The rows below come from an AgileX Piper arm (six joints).
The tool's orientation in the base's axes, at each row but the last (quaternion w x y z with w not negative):
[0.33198, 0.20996, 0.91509, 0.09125]
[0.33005, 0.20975, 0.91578, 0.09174]
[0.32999, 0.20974, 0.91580, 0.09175]
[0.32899, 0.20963, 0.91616, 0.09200]
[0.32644, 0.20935, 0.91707, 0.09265]
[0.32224, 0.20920, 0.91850, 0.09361]
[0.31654, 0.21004, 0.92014, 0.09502]
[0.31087, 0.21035, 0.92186, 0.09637]
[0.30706, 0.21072, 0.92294, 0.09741]
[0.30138, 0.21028, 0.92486, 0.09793]
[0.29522, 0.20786, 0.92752, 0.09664]
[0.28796, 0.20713, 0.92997, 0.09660]
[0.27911, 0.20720, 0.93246, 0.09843]
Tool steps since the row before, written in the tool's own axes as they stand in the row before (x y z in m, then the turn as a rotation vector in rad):
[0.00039, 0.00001, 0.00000, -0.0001, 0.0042, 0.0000]
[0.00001, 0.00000, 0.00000, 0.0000, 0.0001, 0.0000]
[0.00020, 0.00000, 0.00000, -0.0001, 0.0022, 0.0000]
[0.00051, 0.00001, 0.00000, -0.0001, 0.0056, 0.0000]
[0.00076, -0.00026, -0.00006, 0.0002, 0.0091, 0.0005]
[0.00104, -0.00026, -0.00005, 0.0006, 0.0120, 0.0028]
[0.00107, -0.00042, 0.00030, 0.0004, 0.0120, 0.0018]
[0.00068, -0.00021, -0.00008, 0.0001, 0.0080, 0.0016]
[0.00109, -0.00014, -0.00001, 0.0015, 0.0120, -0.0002]
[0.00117, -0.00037, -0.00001, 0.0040, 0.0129, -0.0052]
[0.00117, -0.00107, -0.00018, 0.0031, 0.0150, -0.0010]
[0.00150, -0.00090, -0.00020, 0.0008, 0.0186, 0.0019]
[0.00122, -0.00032, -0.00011, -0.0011, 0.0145, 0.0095]
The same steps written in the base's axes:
[-0.00027, 0.00018, -0.00022, 0.0014, 0.0037, 0.0013]
[-0.00001, 0.00000, -0.00001, 0.0000, 0.0001, 0.0000]
[-0.00014, 0.00009, -0.00011, 0.0008, 0.0019, 0.0007]
[-0.00035, 0.00024, -0.00028, 0.0019, 0.0050, 0.0018]
[-0.00065, 0.00010, -0.00046, 0.0031, 0.0083, 0.0023]
[-0.00085, 0.00023, -0.00062, 0.0052, 0.0111, 0.0012]
[-0.00071, 0.00012, -0.00094, 0.0048, 0.0110, 0.0021]
[-0.00061, 0.00011, -0.00036, 0.0035, 0.0073, 0.0012]
[-0.00084, 0.00036, -0.00061, 0.0027, 0.0114, 0.0031]
[-0.00098, 0.00019, -0.00071, -0.0018, 0.0130, 0.0061]
[-0.00132, -0.00045, -0.00077, 0.0020, 0.0147, 0.0038]
[-0.00153, -0.00016, -0.00085, 0.0066, 0.0171, 0.0036]
[-0.00109, 0.00024, -0.00059, 0.0110, 0.0131, -0.0030]

